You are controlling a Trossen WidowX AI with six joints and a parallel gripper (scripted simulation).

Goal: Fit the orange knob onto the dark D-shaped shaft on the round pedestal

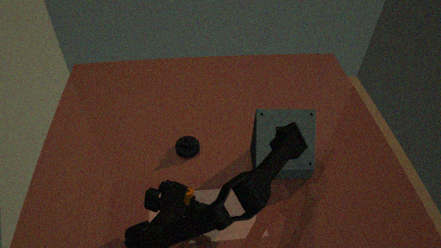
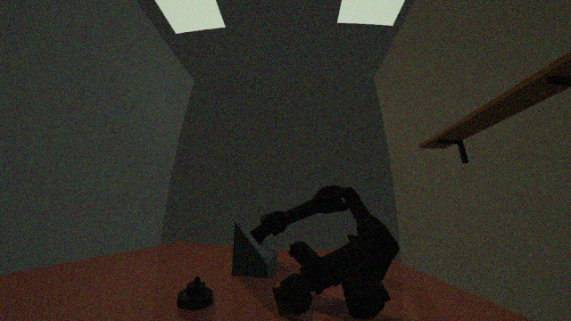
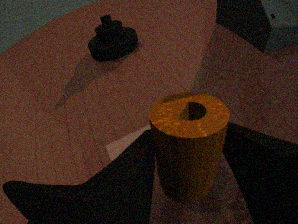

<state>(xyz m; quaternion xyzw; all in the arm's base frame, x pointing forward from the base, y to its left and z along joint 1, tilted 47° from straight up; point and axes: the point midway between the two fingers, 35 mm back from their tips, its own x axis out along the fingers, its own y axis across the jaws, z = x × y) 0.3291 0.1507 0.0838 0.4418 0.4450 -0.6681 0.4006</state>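
Now: gripper tip 10 mm to the right of the orange knob and 10 mm above it. From my gripper tip the other things lie so: pedestal: 210 mm to the right, 10 mm below.
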